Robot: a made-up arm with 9 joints. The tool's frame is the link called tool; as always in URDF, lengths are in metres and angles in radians. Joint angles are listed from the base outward.
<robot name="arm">
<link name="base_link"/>
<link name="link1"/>
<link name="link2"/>
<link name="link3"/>
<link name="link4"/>
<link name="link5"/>
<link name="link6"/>
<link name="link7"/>
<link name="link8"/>
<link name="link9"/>
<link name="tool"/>
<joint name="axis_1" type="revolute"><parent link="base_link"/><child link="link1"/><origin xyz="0.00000 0.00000 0.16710" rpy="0.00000 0.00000 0.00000"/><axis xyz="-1 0 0"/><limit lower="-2.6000" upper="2.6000"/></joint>
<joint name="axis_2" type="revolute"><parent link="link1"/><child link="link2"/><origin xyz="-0.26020 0.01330 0.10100" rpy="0.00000 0.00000 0.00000"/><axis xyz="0 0 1"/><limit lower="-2.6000" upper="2.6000"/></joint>
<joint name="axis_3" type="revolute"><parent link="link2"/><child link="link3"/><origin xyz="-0.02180 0.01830 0.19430" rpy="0.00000 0.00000 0.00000"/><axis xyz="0 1 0"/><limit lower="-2.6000" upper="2.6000"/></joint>
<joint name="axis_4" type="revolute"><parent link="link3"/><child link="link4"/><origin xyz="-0.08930 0.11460 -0.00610" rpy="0.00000 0.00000 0.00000"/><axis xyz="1 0 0"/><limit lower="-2.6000" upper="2.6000"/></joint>
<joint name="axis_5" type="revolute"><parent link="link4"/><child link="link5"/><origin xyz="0.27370 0.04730 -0.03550" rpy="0.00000 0.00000 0.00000"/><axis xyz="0 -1 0"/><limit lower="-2.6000" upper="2.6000"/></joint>
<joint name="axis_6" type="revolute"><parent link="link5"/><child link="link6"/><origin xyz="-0.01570 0.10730 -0.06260" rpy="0.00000 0.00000 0.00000"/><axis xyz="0 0 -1"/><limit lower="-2.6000" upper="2.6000"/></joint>
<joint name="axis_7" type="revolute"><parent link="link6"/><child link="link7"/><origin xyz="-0.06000 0.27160 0.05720" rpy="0.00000 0.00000 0.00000"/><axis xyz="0 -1 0"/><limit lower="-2.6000" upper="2.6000"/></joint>
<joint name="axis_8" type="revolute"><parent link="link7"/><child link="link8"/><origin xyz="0.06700 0.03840 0.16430" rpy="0.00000 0.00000 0.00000"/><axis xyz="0 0 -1"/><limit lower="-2.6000" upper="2.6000"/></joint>
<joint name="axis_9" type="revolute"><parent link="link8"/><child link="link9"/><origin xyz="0.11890 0.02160 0.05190" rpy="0.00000 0.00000 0.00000"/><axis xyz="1 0 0"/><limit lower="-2.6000" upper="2.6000"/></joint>
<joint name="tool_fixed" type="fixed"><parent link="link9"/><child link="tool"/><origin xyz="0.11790 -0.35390 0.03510" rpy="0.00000 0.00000 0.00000"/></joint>
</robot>
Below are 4 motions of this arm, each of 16 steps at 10 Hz.
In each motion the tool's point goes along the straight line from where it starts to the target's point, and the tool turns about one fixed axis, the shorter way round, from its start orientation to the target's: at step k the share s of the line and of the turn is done. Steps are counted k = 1, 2, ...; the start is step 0. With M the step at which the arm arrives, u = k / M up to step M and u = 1 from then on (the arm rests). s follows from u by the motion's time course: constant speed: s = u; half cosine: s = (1 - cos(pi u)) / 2; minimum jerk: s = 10 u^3 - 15 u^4 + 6 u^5.
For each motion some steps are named. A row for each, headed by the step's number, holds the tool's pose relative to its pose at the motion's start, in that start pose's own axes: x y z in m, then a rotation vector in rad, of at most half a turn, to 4 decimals.
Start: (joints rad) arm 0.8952 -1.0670 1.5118 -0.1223 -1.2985 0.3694 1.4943 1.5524 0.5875
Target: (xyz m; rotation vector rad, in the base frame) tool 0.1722 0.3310 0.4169 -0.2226 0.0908 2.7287
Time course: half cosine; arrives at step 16
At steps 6, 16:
6: 0.0440 0.0410 0.0585 -0.0734 0.2751 -0.3164
16: 0.1426 0.1327 0.1894 -0.2379 0.8914 -1.0250

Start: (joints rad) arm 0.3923 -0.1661 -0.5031 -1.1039 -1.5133 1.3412 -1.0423 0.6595 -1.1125
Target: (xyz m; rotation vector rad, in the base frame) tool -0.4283 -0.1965 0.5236 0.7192 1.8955 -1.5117
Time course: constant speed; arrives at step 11
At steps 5, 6, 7, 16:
5: 0.0605 0.1751 0.1015 -0.2932 -0.1471 0.4351
6: 0.0726 0.2101 0.1218 -0.3518 -0.1765 0.5221
7: 0.0847 0.2451 0.1421 -0.4105 -0.2059 0.6092
16: 0.1331 0.3851 0.2232 -0.6451 -0.3236 0.9572

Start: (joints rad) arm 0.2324 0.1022 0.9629 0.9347 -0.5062 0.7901 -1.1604 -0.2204 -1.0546
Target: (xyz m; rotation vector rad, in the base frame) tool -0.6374 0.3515 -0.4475 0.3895 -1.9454 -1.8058
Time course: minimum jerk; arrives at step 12
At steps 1, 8, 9, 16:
1: 0.0019 -0.0009 -0.0009 -0.0051 0.0072 -0.0005
8: 0.2991 -0.1387 -0.1447 -0.7898 1.1148 -0.0750
9: 0.3394 -0.1574 -0.1642 -0.8961 1.2648 -0.0851
16: 0.3785 -0.1755 -0.1832 -0.9996 1.4109 -0.0949

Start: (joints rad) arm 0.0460 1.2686 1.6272 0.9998 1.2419 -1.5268 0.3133 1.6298 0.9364
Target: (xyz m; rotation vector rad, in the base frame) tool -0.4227 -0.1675 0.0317 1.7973 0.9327 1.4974
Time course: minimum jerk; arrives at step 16
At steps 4, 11, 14, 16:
4: 0.0190 -0.0182 0.0041 0.0684 0.1310 0.1037
11: 0.1505 -0.1439 0.0324 0.5416 1.0380 0.8217
14: 0.1806 -0.1727 0.0389 0.6499 1.2456 0.9861
16: 0.1835 -0.1755 0.0396 0.6605 1.2659 1.0021

